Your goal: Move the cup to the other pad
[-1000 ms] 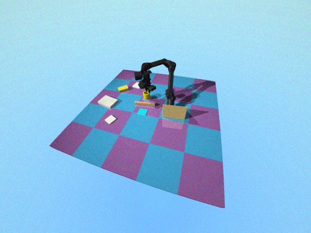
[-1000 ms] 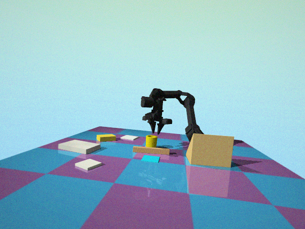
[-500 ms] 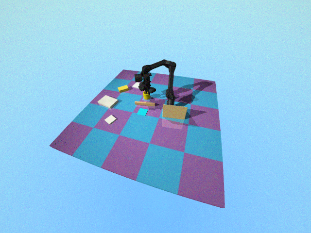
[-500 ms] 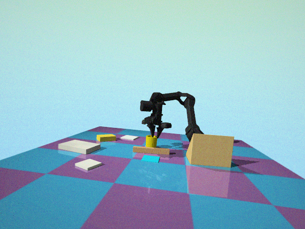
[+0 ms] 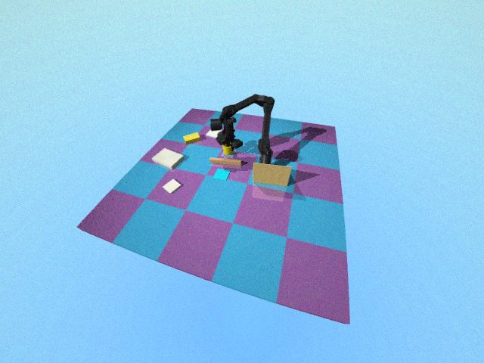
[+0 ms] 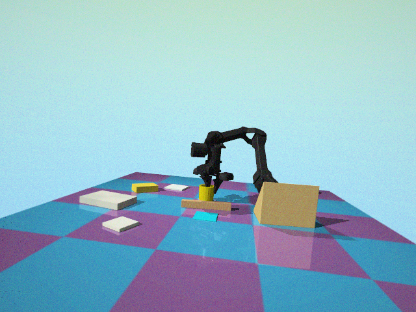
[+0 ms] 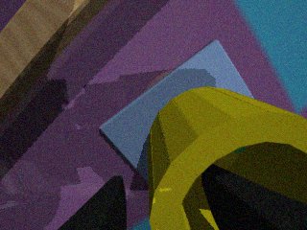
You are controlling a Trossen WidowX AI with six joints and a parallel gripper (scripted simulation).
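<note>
The yellow cup is 20 mm ahead of my gripper tip, 20 mm to the right of it and 10 mm below it. Also, from my gripper tip: red marble 30 mm ahead, 10 mm to the right, 30 mm below; then green marble 40 mm ahead, 30 mm to the right, 30 mm below; then blue marble 40 mm ahead, 10 mm to the right, 30 mm below.
</note>
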